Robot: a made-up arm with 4 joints.
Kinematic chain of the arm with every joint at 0, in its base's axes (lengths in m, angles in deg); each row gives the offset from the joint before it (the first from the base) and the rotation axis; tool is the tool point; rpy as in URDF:
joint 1: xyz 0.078 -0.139 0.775 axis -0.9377 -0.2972 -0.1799
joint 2: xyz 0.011 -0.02 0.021 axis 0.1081 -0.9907 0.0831
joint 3: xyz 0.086 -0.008 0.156 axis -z
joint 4: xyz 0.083 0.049 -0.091 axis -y
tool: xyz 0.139 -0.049 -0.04 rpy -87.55 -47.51 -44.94
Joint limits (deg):
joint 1: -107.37..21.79
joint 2: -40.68..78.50
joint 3: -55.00..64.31
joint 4: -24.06..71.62
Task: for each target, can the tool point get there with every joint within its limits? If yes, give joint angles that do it. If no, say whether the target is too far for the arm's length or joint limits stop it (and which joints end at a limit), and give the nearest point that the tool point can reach.
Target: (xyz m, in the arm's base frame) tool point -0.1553 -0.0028 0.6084
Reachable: no: joint limits stop it (at a limit: joint 1, joint 2, joint 3, joint 4) | nearest point 0.0885 0.0402 0.5824 | short by 0.249 m
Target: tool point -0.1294 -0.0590 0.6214
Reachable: no: joint limits stop it (at a limit: joint 1, joint 2, joint 3, joint 4) | nearest point 0.0885 0.0402 0.5824 | short by 0.243 m
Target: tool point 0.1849 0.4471 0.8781
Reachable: no: too far | nearest point 0.2002 0.1324 0.7898 | short by 0.327 m
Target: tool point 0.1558 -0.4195 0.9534
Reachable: yes | joints -37.58 60.15 26.65 62.48
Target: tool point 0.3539 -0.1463 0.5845
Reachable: yes | joints -79.46 -1.55 39.06 18.36
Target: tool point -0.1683 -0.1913 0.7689
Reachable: no: joint limits stop it (at a limit: joint 1, joint 2, joint 3, joint 4) | nearest point -0.0668 -0.2544 1.0251 | short by 0.283 m
